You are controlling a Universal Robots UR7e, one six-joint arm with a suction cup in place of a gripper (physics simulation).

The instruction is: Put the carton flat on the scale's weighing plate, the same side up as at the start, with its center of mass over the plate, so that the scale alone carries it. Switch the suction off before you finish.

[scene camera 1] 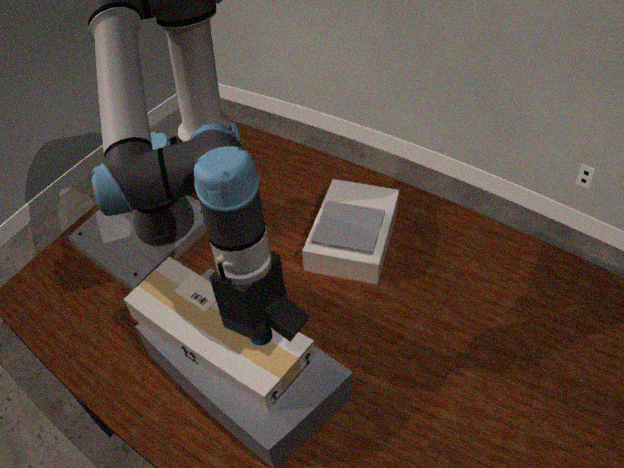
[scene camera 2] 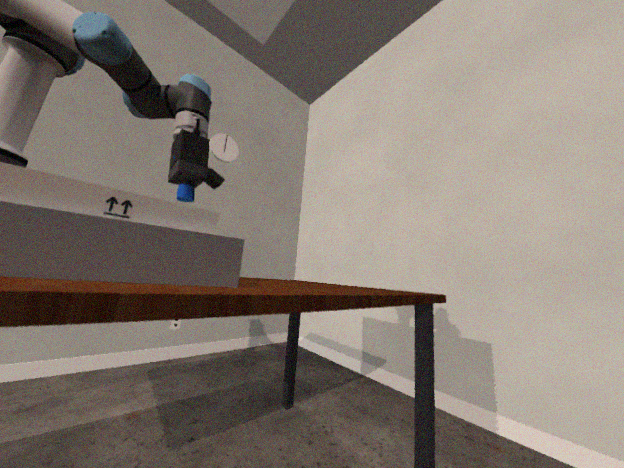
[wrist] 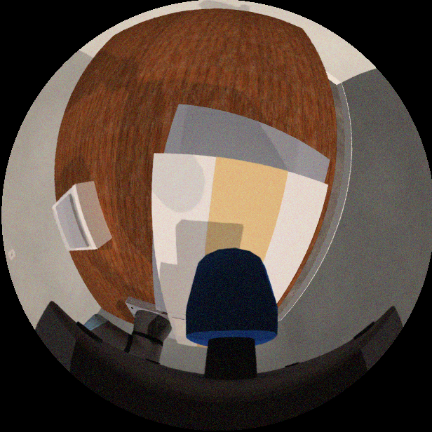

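Seen in the pictures: hand, its tool point: [scene camera 2: 185, 199]; arm's base, origin of its link: [scene camera 1: 164, 222].
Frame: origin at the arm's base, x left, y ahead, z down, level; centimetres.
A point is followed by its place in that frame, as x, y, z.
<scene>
The white carton with a tan tape stripe [scene camera 1: 201, 322] {-23.5, 34.7, -12.2} [scene camera 2: 161, 211] {-29.1, 41.4, -9.9} [wrist: 250, 200] lies flat on the grey block [scene camera 1: 312, 387] {-21.9, 55.3, -6.5} [scene camera 2: 126, 251] {-32.2, 37.4, -1.6} [wrist: 215, 130], with its side arrows pointing up. My gripper, a blue suction cup [scene camera 1: 261, 337] [scene camera 2: 185, 193] [wrist: 231, 295], is open. It hangs over the carton's end away from the arm base, with its lower rim a little above the top face. The white scale [scene camera 1: 340, 266] {8.6, 42.8, -0.2} [wrist: 97, 215] stands apart from the block. Its grey weighing plate [scene camera 1: 347, 229] {14.9, 40.9, -4.5} [wrist: 73, 225] bears no carton. The scale does not show in scene camera 2.
The wooden table [scene camera 1: 453, 302] {13.9, 67.1, 3.3} [scene camera 2: 327, 297] {-49.1, 67.7, 3.7} [wrist: 150, 60] carries the block and the scale. The arm's base plate [scene camera 1: 108, 251] {-14.5, -6.3, 0.1} is near the carton's other end. Walls stand behind the table, and a round white disc [scene camera 2: 224, 147] is on one wall.
</scene>
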